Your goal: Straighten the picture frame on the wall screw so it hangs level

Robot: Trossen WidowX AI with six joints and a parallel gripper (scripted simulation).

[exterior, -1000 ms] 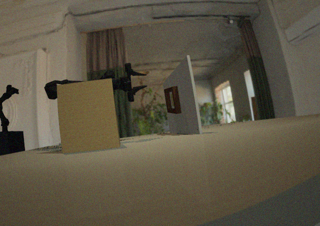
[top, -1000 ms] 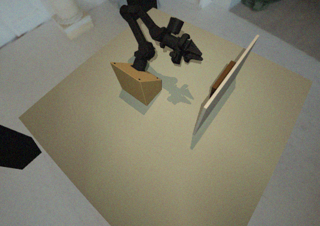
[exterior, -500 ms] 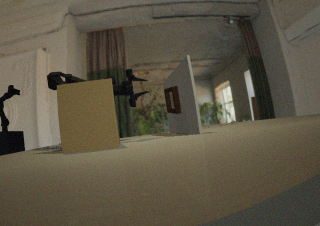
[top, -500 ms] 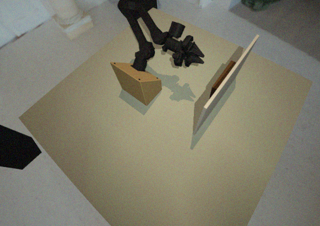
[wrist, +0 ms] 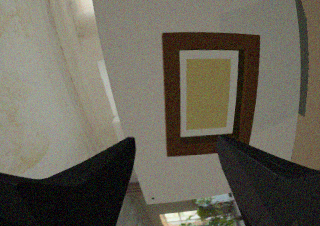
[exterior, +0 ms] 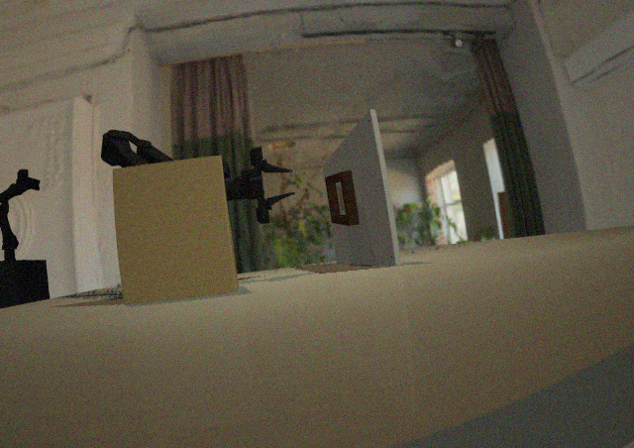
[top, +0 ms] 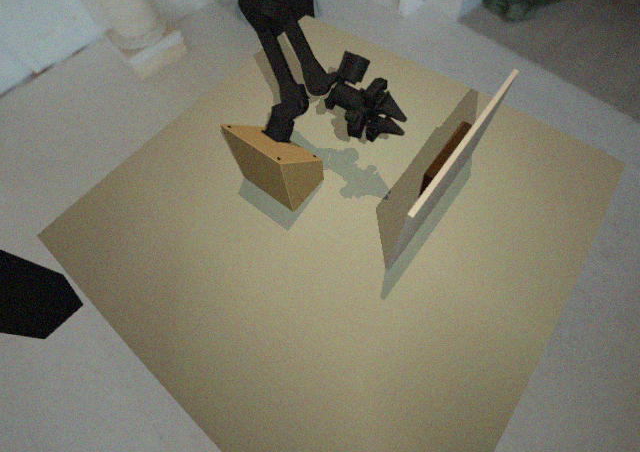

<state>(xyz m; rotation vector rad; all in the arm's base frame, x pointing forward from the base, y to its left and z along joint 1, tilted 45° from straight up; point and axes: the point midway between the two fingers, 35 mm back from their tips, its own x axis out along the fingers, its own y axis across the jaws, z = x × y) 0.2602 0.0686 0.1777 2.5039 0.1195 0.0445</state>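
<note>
Now: the brown picture frame 130 mm ahead of my gripper tip, 20 mm to the left of it and 60 mm below it. Round my gripper tip: white wall panel: 140 mm ahead, 70 mm below.
</note>
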